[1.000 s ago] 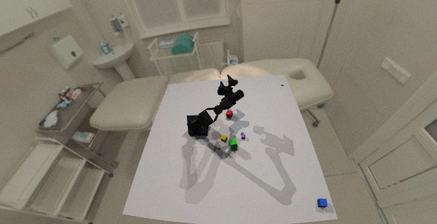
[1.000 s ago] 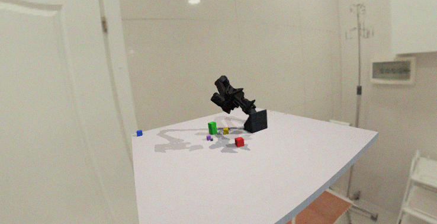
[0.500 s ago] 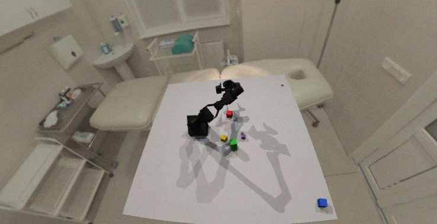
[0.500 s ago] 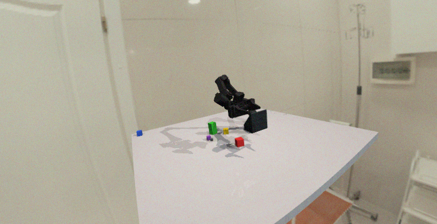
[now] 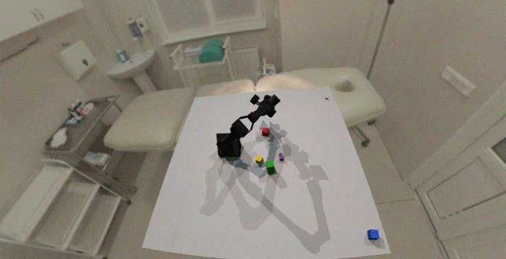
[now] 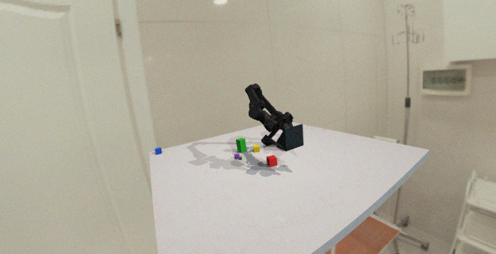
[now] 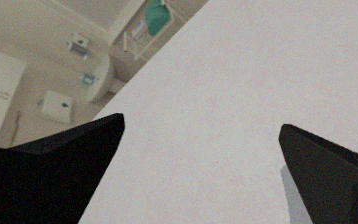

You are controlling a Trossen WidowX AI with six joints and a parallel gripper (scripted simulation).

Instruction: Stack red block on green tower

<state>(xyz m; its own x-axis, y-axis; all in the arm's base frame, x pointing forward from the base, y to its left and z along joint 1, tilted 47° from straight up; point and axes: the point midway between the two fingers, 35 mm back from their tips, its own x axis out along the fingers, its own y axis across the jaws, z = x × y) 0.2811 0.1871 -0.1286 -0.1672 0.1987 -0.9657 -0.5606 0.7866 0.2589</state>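
My gripper tip is 140 mm to the left of the red block and 140 mm above it. The rest, counted from my gripper tip: small purple block (70 mm ahead, 370 mm to the right, 150 mm below); then blue block (440 mm ahead, 900 mm to the right, 140 mm below); then yellow block (70 mm behind, 360 mm to the right, 150 mm below).
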